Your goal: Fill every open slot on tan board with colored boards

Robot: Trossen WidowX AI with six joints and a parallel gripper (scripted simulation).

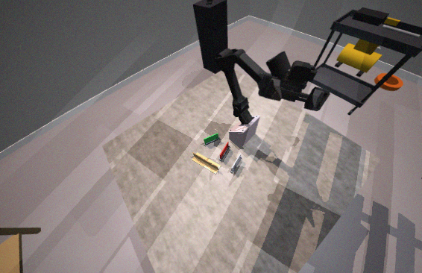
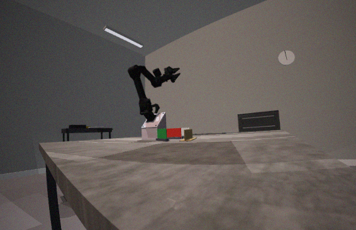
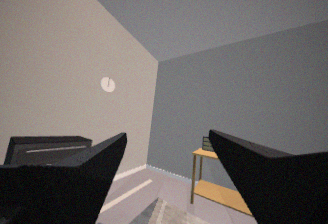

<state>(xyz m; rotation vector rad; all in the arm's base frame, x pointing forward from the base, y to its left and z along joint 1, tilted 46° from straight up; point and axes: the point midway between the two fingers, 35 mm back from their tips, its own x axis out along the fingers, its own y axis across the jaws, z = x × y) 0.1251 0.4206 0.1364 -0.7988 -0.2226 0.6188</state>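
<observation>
Right now my gripper tip is 4 cm short of the green board, 35 cm to the left of it and 54 cm above it. Also, from my gripper tip: tan board: 18 cm ahead, 27 cm to the right, 54 cm below; grey-white board: 6 cm ahead, 12 cm to the right, 54 cm below; red board: 5 cm ahead, 23 cm to the right, 54 cm below.
</observation>
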